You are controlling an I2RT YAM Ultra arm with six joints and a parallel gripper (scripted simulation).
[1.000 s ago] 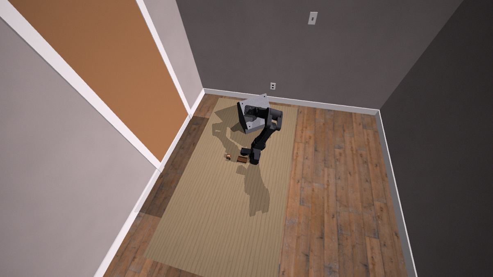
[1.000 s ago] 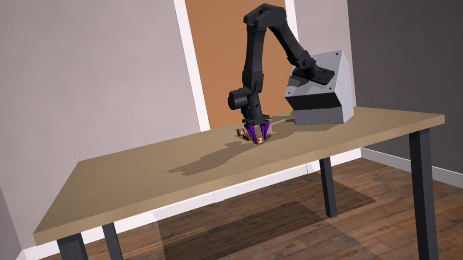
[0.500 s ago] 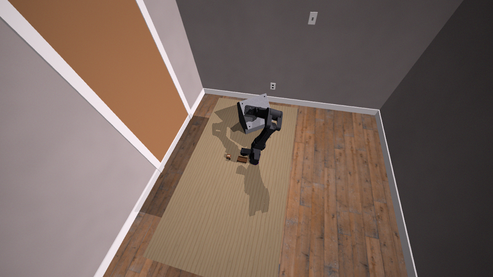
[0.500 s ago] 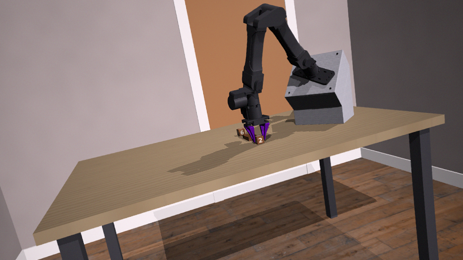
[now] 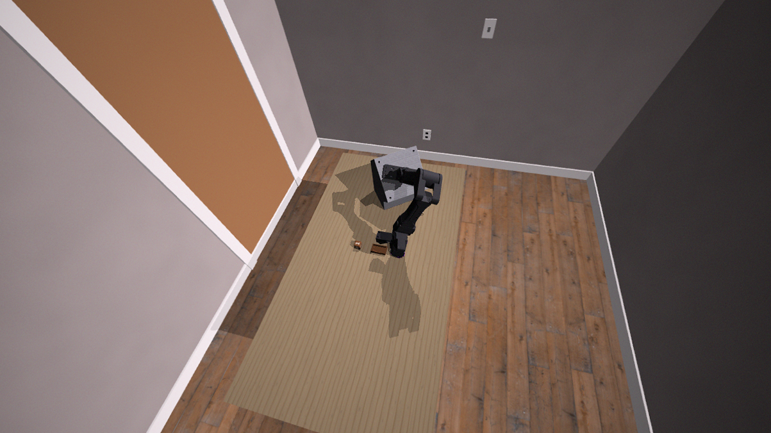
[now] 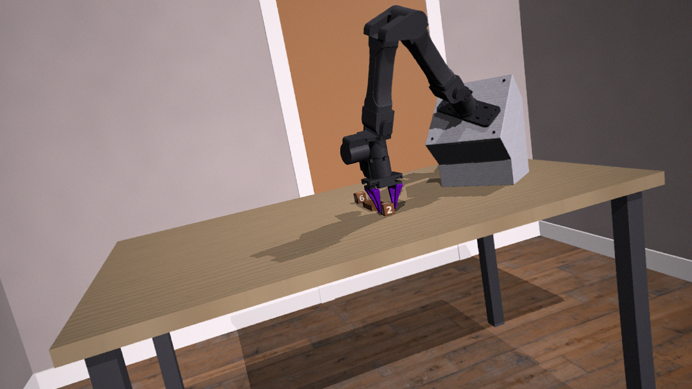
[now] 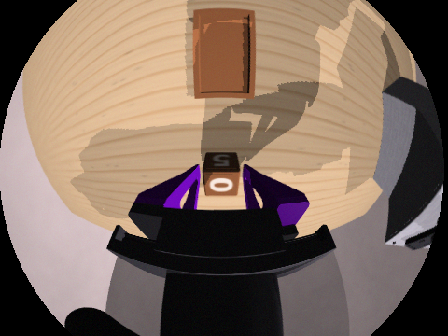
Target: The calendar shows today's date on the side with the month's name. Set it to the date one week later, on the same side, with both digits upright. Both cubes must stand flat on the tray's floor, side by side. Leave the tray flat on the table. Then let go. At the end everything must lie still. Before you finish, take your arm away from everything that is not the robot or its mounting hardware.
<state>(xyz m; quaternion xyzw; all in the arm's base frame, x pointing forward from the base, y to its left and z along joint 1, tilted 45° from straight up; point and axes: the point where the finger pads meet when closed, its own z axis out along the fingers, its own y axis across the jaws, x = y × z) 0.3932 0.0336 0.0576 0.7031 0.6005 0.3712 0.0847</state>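
My hand is 110 mm to the left of the brown tray and 10 mm above it.
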